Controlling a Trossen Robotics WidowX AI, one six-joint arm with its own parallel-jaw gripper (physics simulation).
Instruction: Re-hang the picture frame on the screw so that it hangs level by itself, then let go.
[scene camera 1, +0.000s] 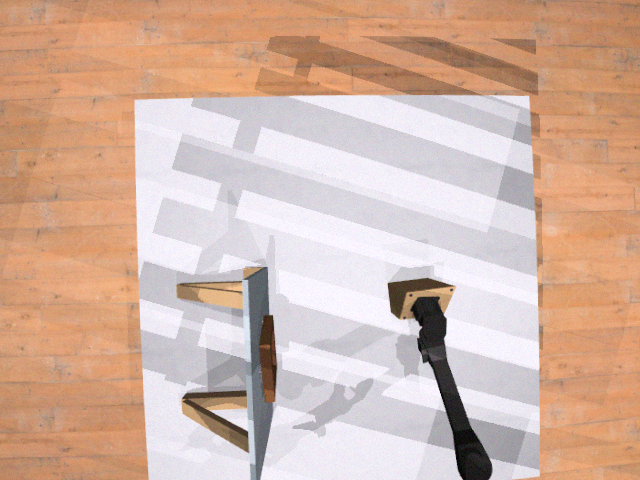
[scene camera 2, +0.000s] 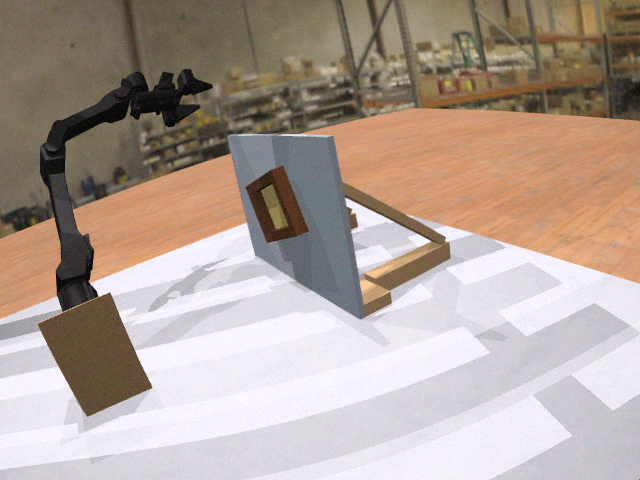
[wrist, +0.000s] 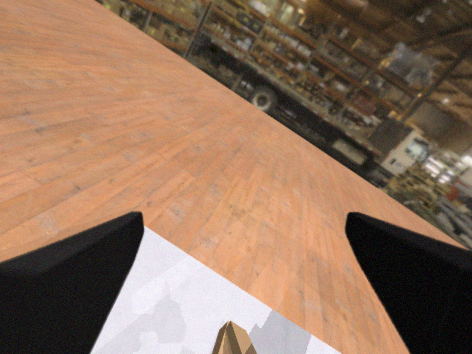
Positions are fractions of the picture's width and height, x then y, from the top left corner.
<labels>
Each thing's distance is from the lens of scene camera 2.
my gripper (scene camera 2: 0.32, 0.20): 1.21 m
brown picture frame (scene camera 2: 0.43, 0.41): 0.92 m
grey wall panel (scene camera 2: 0.51, 0.54): 0.83 m
The marked spots on the grey wall panel and the brown picture frame are 0.18 m apart.
</labels>
